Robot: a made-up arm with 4 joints.
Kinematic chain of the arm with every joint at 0, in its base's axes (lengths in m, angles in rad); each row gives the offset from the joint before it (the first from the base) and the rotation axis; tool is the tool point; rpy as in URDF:
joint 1: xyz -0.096 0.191 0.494 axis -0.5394 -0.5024 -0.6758
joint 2: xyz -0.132 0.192 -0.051 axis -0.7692 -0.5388 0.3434
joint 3: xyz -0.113 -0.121 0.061 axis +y
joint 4: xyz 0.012 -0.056 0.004 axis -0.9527 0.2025 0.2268
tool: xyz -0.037 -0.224 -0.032 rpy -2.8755 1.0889 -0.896
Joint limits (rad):
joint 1: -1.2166..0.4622
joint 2: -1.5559..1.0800
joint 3: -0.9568..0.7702
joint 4: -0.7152..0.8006
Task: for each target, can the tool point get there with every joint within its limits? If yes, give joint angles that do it. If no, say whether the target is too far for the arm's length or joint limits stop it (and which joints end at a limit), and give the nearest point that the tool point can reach.
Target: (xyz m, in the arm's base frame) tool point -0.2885 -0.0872 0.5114
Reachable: yes | joints -0.4075 -0.4251 -0.0499 0.6711
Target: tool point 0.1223 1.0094 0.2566
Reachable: no: too far | nearest point -0.4089 0.4336 0.1528 | short by 0.790 m
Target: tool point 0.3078 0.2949 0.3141
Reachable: no: joint limits stop it (at a limit: joint 1, joint 3, joint 4) | nearest point -0.0212 0.0653 0.4972 | short by 0.441 m
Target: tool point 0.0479 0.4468 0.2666
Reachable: no: joint limits stop it (at a limit: joint 1, joint 3, joint 4) | nearest point -0.0749 0.0605 0.4246 | short by 0.435 m
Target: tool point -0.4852 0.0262 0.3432
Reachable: yes | joints -0.3193 -1.2675 0.5417 0.4505
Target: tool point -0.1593 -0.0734 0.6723
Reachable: yes | joints -0.6155 0.5043 0.2926 0.4791
